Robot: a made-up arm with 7 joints. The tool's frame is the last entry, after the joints.
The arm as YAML. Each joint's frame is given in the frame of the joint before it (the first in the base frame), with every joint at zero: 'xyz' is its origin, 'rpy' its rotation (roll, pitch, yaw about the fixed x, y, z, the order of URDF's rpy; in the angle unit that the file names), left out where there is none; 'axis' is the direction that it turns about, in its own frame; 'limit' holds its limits. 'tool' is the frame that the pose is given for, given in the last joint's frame.
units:
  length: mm
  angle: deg
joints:
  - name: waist
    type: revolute
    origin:
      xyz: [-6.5, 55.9, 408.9]
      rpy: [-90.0, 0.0, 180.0]
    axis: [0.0, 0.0, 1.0]
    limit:
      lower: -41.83
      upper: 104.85
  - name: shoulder
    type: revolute
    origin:
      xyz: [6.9, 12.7, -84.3]
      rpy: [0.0, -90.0, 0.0]
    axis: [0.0, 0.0, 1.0]
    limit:
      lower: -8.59
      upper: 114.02
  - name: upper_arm
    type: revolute
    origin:
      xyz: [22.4, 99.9, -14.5]
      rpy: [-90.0, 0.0, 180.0]
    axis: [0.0, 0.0, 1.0]
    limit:
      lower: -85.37
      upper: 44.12
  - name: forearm
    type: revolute
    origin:
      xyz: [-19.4, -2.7, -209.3]
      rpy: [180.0, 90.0, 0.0]
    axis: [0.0, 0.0, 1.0]
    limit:
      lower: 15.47
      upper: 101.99
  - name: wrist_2
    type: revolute
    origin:
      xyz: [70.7, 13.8, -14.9]
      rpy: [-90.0, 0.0, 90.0]
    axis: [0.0, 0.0, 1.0]
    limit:
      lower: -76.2
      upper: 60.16
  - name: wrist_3
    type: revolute
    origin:
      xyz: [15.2, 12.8, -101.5]
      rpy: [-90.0, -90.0, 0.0]
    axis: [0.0, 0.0, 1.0]
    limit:
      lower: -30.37
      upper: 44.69
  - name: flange
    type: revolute
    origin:
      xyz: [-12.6, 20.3, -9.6]
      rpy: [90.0, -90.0, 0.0]
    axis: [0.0, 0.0, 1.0]
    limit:
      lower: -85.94
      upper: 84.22
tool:
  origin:
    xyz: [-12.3, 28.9, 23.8]
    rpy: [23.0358, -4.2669, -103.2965]
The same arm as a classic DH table. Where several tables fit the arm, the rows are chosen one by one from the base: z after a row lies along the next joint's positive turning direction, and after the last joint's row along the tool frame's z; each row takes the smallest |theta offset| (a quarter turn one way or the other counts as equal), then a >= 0, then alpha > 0; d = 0 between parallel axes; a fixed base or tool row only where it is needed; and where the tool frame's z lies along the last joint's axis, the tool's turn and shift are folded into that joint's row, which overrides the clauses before.
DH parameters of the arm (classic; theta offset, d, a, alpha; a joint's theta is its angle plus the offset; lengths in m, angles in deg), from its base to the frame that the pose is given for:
base (fixed): 0 0.4089 -0.0065 90
waist: -90 -0.1402 0.0127 -90
shoulder: -90 -0.0214 0.0224 90
upper_arm: 90 -0.3092 0.0027 90
forearm: 0 0.0045 0.0138 -90
wrist_2: 0 -0.1722 0.0152 -90
wrist_3: 90 0.0032 0.0126 -90
flange: -23.22 -0.0489 0.0217 -23.41
tool (fixed): -169.21 0.0571 0 0
Joint limits (deg, base to tool): -41.83..104.85 -8.59..114.02 -85.37..44.12 15.47..101.99 -76.2..60.16 -30.37..44.69 -85.94..84.22

